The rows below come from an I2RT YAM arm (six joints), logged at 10 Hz.
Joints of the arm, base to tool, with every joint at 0 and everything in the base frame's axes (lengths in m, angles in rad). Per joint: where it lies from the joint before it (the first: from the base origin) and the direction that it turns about. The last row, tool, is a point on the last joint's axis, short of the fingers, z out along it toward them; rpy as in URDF.
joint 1: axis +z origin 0 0 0.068
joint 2: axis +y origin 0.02 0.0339 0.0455
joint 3: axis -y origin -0.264 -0.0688 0
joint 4: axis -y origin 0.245 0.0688 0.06
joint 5: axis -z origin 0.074 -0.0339 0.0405
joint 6: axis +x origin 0.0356 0 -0.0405
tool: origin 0 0 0 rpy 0 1.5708 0
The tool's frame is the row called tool.
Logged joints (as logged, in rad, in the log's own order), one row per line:
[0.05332 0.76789 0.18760 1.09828 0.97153 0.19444]
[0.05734 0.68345 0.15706 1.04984 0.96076 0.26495]
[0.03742 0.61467 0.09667 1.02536 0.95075 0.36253]
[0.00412 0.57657 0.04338 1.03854 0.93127 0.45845]
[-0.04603 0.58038 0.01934 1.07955 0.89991 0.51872]
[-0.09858 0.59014 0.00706 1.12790 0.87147 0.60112]
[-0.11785 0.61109 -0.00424 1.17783 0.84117 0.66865]
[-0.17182 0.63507 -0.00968 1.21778 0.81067 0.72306]
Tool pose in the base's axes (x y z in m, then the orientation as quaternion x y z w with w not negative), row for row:
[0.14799 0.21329 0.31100 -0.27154 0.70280 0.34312 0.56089]
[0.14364 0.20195 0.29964 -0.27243 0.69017 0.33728 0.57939]
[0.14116 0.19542 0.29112 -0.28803 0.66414 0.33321 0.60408]
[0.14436 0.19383 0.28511 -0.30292 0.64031 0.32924 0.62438]
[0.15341 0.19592 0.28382 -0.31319 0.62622 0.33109 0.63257]
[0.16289 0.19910 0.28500 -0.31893 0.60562 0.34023 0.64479]
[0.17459 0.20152 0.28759 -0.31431 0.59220 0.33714 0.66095]
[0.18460 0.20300 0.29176 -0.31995 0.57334 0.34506 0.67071]
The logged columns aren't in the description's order. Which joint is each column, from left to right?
Columns, left to right: joint 5, joint 3, joint 6, joint 2, joint 1, joint 4.
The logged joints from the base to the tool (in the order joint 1, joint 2, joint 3, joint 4, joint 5, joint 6), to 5 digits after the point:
[0.97153 1.09828 0.76789 0.19444 0.05332 0.18760]
[0.96076 1.04984 0.68345 0.26495 0.05734 0.15706]
[0.95075 1.02536 0.61467 0.36253 0.03742 0.09667]
[0.93127 1.03854 0.57657 0.45845 0.00412 0.04338]
[0.89991 1.07955 0.58038 0.51872 -0.04603 0.01934]
[0.87147 1.12790 0.59014 0.60112 -0.09858 0.00706]
[0.84117 1.17783 0.61109 0.66865 -0.11785 -0.00424]
[0.81067 1.21778 0.63507 0.72306 -0.17182 -0.00968]

